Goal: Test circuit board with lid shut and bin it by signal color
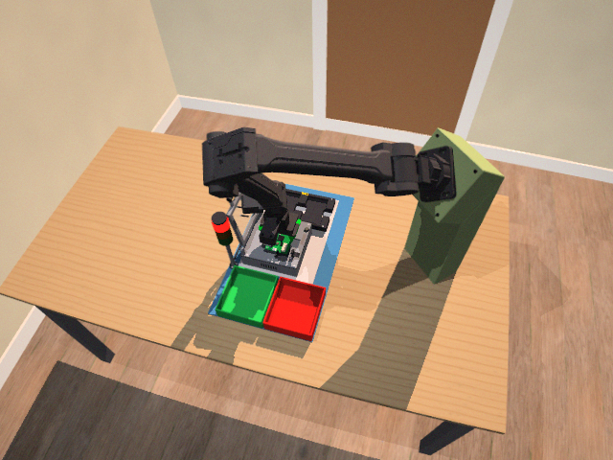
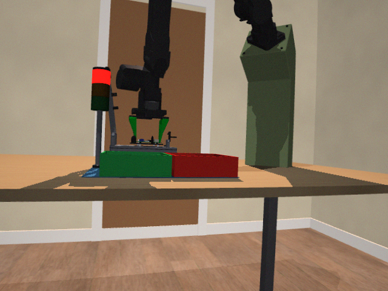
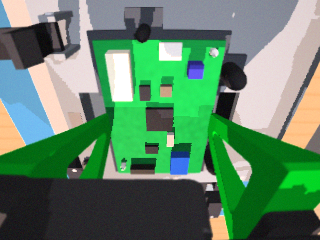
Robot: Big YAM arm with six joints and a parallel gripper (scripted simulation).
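Now: the green circuit board right at my hand. From my hand the other things lie so: latch hook 70 mm behind, 50 mm to the left, 10 mm above; then tester plate 10 mm to the left, 10 mm below; then tester lid 110 mm ahead, 20 mm to the left, 110 mm above.
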